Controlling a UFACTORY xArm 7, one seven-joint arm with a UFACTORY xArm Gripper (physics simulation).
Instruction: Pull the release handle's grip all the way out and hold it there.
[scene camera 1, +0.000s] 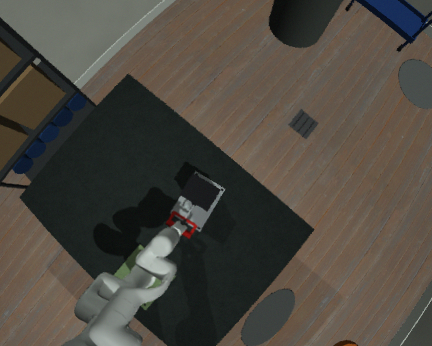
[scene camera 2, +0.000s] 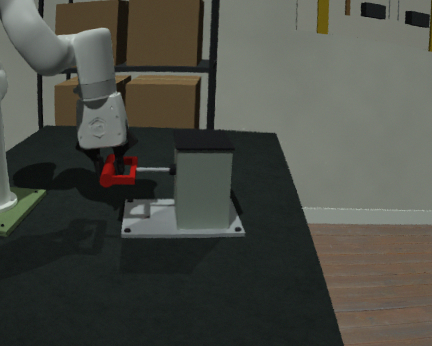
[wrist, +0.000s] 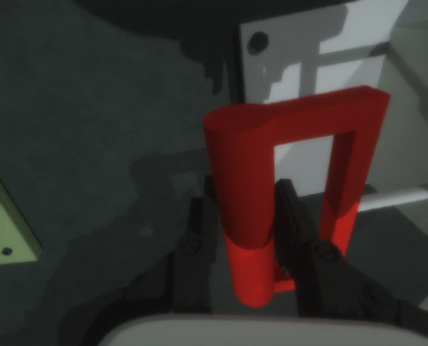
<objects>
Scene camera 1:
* base plate: 198, 216
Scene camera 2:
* gripper: 111, 177
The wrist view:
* base plate: 291, 56
</objects>
